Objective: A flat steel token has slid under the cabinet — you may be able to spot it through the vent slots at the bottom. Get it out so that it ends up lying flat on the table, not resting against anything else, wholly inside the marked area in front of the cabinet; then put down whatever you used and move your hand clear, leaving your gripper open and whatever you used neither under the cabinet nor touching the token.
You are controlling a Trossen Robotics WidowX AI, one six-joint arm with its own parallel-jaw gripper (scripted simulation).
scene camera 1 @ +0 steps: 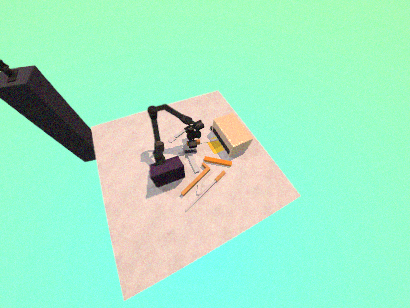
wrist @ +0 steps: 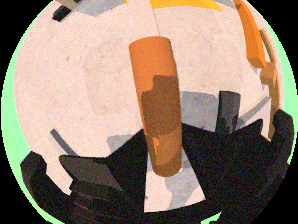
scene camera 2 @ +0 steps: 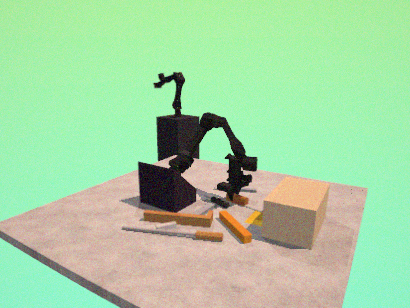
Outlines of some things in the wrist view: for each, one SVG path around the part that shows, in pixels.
My gripper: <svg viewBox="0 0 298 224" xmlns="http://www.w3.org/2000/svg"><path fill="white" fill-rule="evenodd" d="M293 115L278 108L274 113L274 133L271 141L261 135L263 119L257 119L246 127L239 128L238 131L235 129L229 135L181 123L181 147L185 149L186 157L206 198L182 208L145 212L149 149L144 129L130 137L120 149L116 149L108 157L60 155L61 167L73 179L69 186L72 190L71 196L49 179L47 163L39 153L31 151L24 160L21 160L21 177L25 188L40 209L64 224L201 224L202 220L216 216L222 210L226 210L227 214L217 218L214 224L250 224L266 208L282 183L282 175L279 173L285 167L294 143Z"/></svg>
An orange L-shaped tool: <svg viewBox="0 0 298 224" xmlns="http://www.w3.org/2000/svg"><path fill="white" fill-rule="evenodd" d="M266 61L266 69L262 69L259 79L261 79L262 85L269 85L271 112L269 137L267 139L271 141L274 133L274 113L278 111L279 105L281 105L281 99L279 99L281 92L279 92L277 68L275 68L277 65L275 65L274 61L273 63Z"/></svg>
A dark cylinder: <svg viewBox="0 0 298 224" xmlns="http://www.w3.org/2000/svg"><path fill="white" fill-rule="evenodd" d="M220 91L217 124L214 132L221 133L221 135L229 135L237 127L241 93Z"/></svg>
